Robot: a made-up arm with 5 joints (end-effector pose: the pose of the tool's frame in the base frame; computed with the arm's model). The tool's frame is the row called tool. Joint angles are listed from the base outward.
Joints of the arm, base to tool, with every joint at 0 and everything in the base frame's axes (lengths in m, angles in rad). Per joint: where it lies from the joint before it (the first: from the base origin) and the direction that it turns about. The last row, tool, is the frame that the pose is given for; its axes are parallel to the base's.
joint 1: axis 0 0 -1 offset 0.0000 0.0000 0.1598
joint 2: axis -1 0 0 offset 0.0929 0.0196 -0.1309
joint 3: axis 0 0 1 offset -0.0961 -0.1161 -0.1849
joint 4: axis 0 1 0 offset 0.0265 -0.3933 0.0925
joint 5: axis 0 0 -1 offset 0.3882 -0.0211 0.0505
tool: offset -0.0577 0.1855 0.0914
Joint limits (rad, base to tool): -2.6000..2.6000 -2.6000..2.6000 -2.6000..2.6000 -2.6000..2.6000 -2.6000..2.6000
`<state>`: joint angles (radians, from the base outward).
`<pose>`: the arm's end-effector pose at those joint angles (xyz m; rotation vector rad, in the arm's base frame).
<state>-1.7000 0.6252 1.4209 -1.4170 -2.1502</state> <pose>0.0191 0.5508 0.3432 -0.3201 0.7660 -0.8945</pose>
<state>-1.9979 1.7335 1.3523 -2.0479 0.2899</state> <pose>-0.3111 0.0251 0.4272 -0.5377 0.1250 -2.8859</pose>
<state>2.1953 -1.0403 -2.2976 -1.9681 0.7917</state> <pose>-0.0876 0.0534 0.4042 1.0514 -0.7502 1.4594</pose>
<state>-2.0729 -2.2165 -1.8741 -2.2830 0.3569</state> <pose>0.2638 0.0176 0.1788 -0.1878 -0.1588 0.3350</pose>
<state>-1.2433 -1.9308 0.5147 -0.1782 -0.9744</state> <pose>0.0571 0.3476 -0.3083 2.3642 -0.4182 1.4398</pose>
